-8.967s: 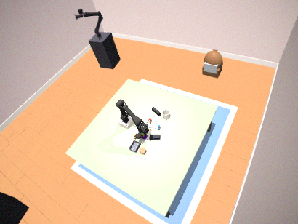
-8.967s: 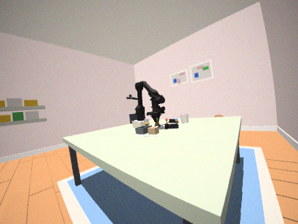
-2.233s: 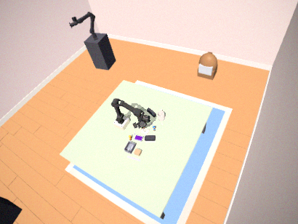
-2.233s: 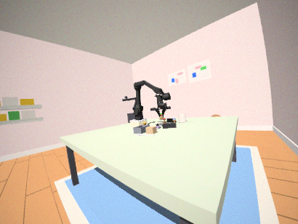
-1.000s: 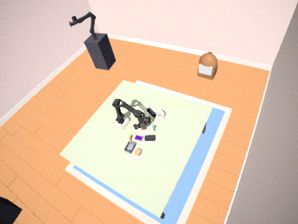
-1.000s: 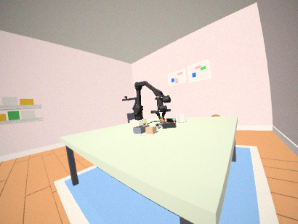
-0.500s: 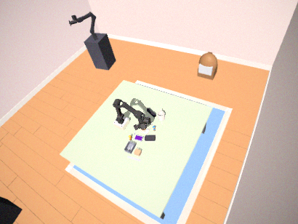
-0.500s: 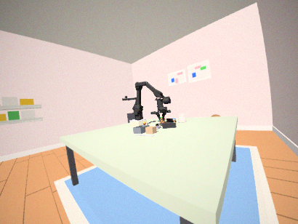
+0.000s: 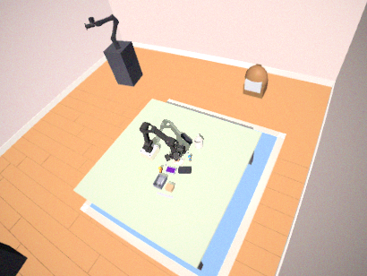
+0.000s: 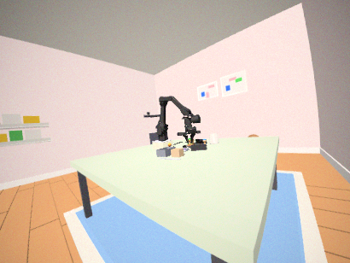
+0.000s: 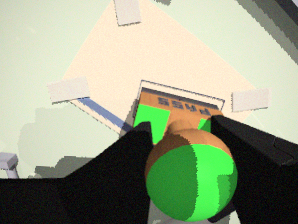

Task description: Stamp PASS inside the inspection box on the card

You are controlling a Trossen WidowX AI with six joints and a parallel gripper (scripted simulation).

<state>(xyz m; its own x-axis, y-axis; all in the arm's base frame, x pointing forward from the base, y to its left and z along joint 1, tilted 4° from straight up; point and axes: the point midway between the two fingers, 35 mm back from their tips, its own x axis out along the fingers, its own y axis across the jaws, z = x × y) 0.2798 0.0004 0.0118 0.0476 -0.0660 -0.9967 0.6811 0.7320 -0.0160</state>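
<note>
My gripper tip is 4 cm above the pale card and 1 cm short of it. Round my gripper tip: red-knobbed stamp 11 cm to the left, 2 cm below, 2 cm behind; purple ink pad 11 cm to the right, 3 cm below, 2 cm behind; green-knobbed stamp right at my gripper tip.
</note>
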